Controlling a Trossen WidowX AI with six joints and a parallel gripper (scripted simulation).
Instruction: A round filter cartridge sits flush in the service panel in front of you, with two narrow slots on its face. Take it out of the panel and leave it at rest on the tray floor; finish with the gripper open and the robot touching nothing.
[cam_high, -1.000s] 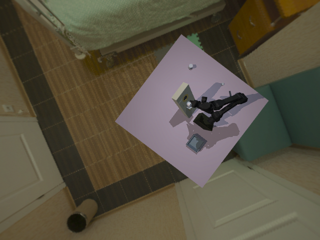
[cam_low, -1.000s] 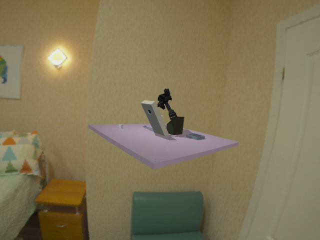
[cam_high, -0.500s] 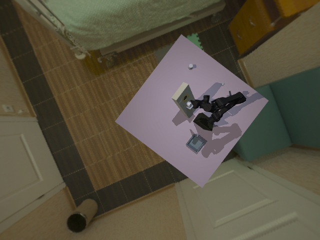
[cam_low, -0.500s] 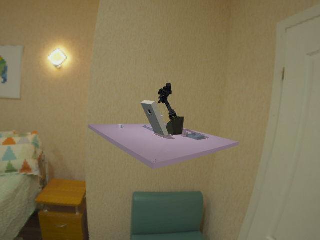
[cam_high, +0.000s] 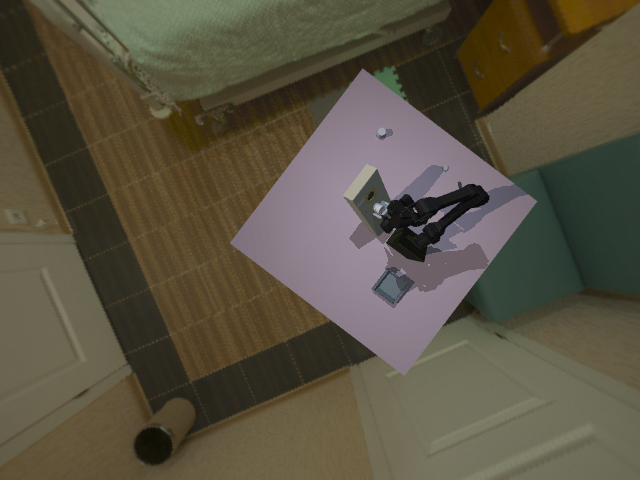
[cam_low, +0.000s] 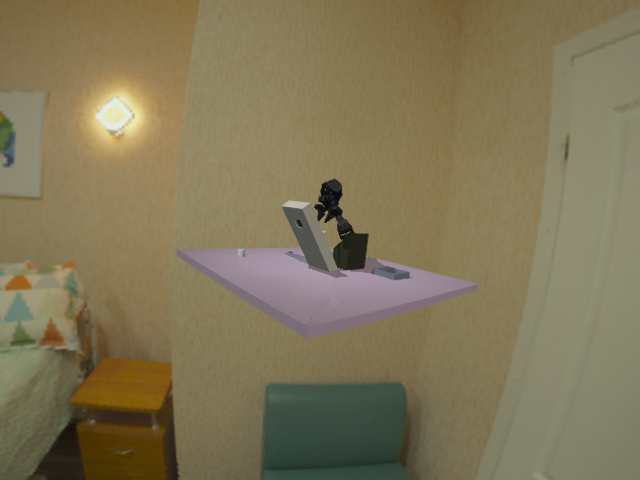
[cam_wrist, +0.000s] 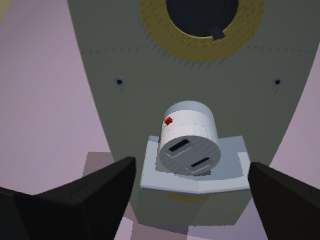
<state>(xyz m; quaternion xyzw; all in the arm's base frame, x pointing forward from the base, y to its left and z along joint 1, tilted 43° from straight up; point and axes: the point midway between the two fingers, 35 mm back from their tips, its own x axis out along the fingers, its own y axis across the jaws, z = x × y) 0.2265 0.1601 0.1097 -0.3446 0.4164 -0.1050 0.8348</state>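
Now: the round grey filter cartridge 5 cm below my gripper tip and 2 cm ahead of it. Also, from my gripper tip: grey tray (37 cm behind, 25 cm below, 22 cm to the left).
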